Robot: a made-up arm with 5 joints. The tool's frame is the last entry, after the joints.
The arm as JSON. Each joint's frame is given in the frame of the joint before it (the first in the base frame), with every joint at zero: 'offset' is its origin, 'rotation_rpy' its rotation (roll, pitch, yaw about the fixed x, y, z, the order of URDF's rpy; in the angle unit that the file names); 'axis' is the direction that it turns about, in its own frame. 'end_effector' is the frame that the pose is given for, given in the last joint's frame.
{
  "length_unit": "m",
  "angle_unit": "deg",
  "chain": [
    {
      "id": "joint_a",
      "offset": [
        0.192,
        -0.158,
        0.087
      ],
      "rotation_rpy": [
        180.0,
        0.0,
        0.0
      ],
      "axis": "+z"
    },
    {
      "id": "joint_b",
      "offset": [
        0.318,
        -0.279,
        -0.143
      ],
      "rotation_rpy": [
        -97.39,
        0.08,
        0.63
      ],
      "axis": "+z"
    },
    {
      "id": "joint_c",
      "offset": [
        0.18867,
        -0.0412,
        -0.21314
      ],
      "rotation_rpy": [
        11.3,
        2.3,
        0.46
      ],
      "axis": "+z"
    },
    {
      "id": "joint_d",
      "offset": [
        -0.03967,
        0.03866,
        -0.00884
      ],
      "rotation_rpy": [
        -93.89,
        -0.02,
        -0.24
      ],
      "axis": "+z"
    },
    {
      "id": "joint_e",
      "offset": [
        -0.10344,
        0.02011,
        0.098
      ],
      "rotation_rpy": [
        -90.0,
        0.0,
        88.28
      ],
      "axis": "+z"
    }
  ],
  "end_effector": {
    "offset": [
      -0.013,
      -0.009,
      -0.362
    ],
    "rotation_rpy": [
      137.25,
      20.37,
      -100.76
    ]
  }
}
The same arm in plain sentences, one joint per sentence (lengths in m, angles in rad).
The arm has five revolute joints in a row. What follows holds with every joint at zero, and every direction is one of the base frame's. Joint 1 lies 0.192 m along +x and 0.158 m along -y and 0.087 m along +z from the base frame's origin and turns about -z. Joint 2 lies 0.318 m along +x and 0.279 m along +y and 0.143 m along +z from joint 1 and turns about the direction (-0.0111, -0.991634, 0.128604). Joint 3 lies 0.191 m along +x and 0.204 m along +y and 0.068 m along -z from joint 2 and turns about the direction (0.030101, -0.997238, -0.067903). Joint 4 lies 0.04 m along -x and 0.005 m along +y and 0.039 m along +z from joint 3 and turns about the direction (0, -0.0001, 1). Joint 5 lies 0.104 m along -x and 0.017 m along +y and 0.098 m along +z from joint 4 and turns about the direction (-1, 0.0002, 0). The tool frame, which is the frame that the pose is given for, lies 0.362 m along +x and 0.0131 m along -y and 0.009 m along +z from joint 5; its axes are the base frame's turned by roll 2.8953, pitch -1.1705 and yaw -0.4663 rad (as in URDF: about the fixed x, then y, then z).
